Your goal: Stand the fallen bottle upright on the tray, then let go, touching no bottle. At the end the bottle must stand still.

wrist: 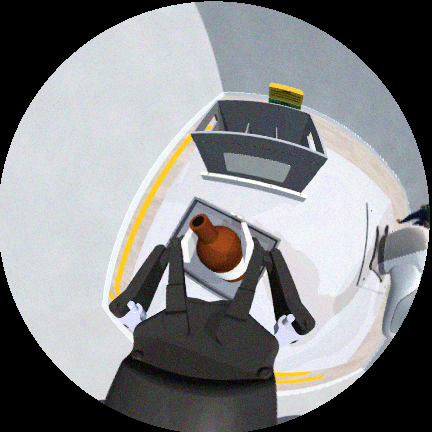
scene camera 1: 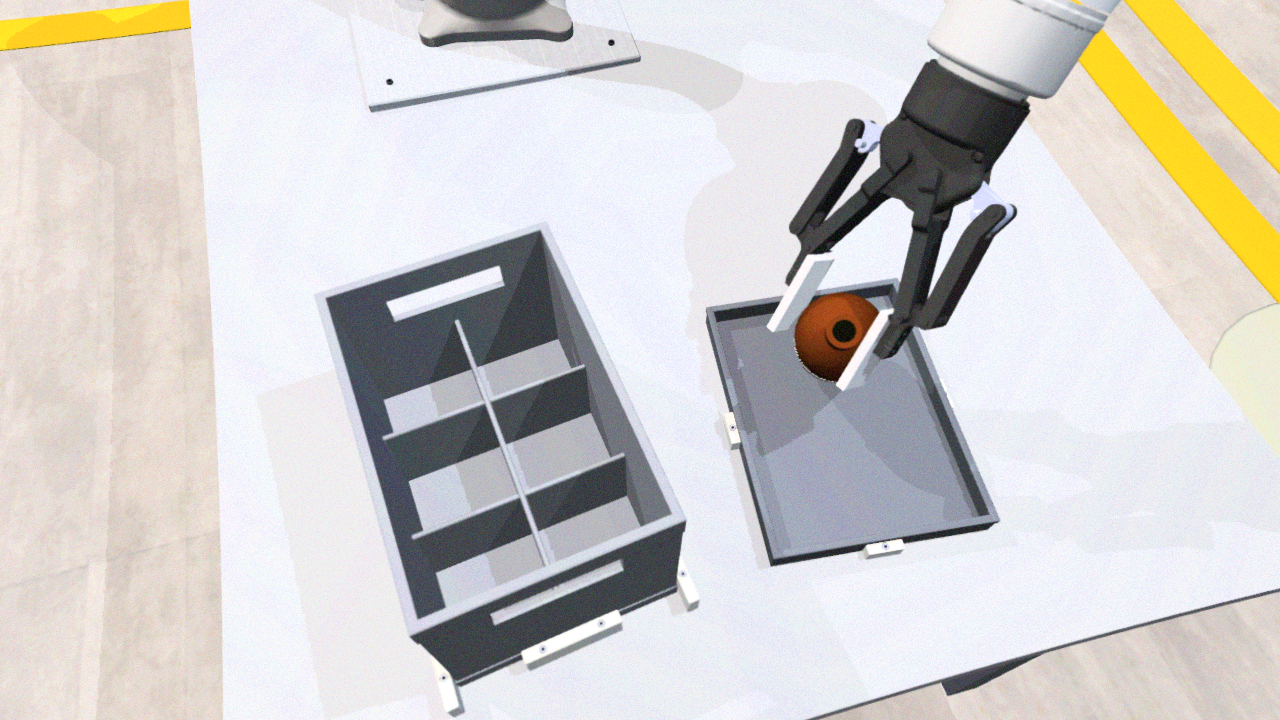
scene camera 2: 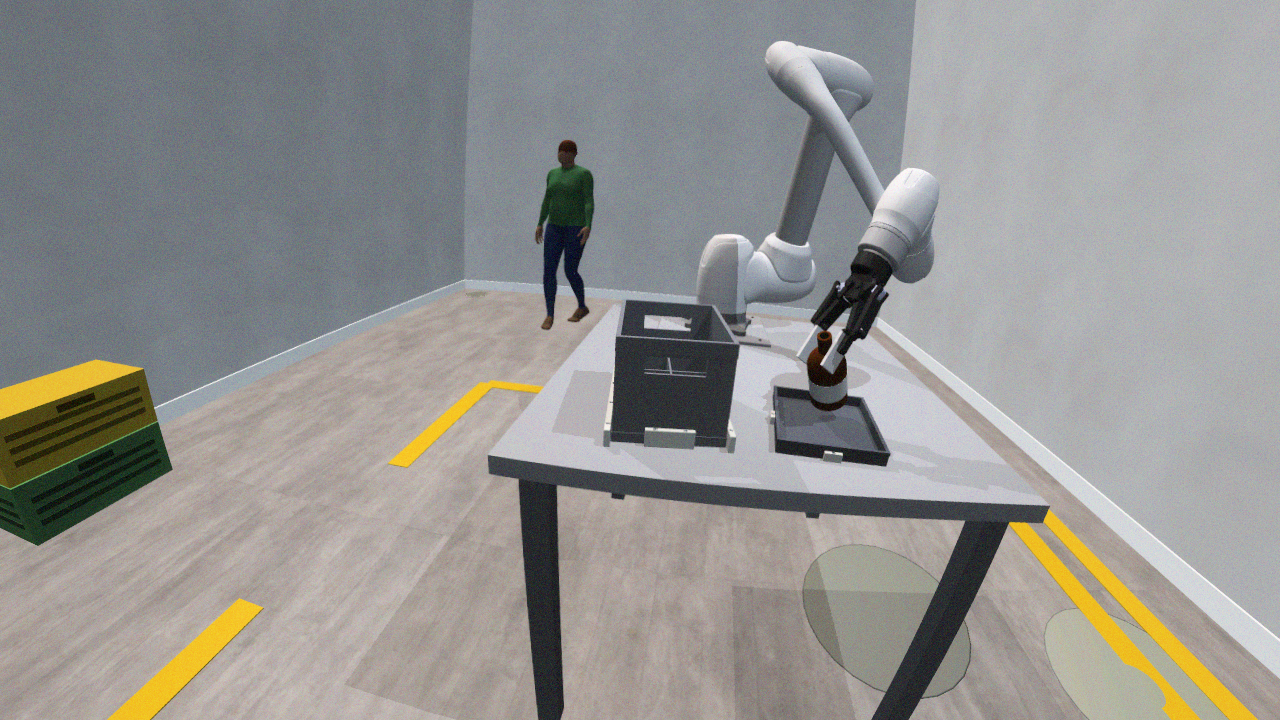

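Seen in the pictures: gripper, between the fingertips: [wrist: 219, 230] [scene camera 1: 814, 355] [scene camera 2: 813, 364]; arm's base, origin of its link: [wrist: 380, 254].
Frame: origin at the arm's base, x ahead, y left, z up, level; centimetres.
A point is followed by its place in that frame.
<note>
A brown bottle [scene camera 1: 816, 329] @(x 60.3, y 26.2, z 13.0 cm) [scene camera 2: 827, 394] @(x 61.2, y 29.8, z 5.3 cm) [wrist: 219, 251] @(x 58.6, y 28.9, z 13.9 cm) with a white label stands about upright, neck up, over the back part of the grey tray [scene camera 1: 850, 488] @(x 68.6, y 30.1, z -0.8 cm) [scene camera 2: 827, 436] @(x 66.0, y 30.9, z -0.8 cm). Its base looks within the tray's rim in the scene camera 2 view; whether it touches the tray floor I cannot tell. My gripper [scene camera 1: 807, 358] @(x 61.2, y 26.3, z 10.4 cm) [scene camera 2: 815, 363] @(x 61.2, y 26.3, z 10.4 cm) [wrist: 219, 230] @(x 61.2, y 26.3, z 10.4 cm) comes down at a slant from the back right and is shut on the bottle's upper body, one white pad on each side. The bottle's underside is hidden.
A dark crate [scene camera 1: 657, 568] @(x 76.5, y 12.0, z 7.6 cm) [scene camera 2: 671, 407] @(x 78.8, y 4.8, z 5.3 cm) [wrist: 210, 155] @(x 73.3, y 12.9, z 9.0 cm) with empty compartments stands left of the tray in the scene views. Small white blocks sit along the outer edges of both. The robot's base plate [scene camera 1: 501, 80] @(x 14.9, y 0.3, z -0.3 cm) is at the back. A person [scene camera 2: 566, 197] stands behind the table.
</note>
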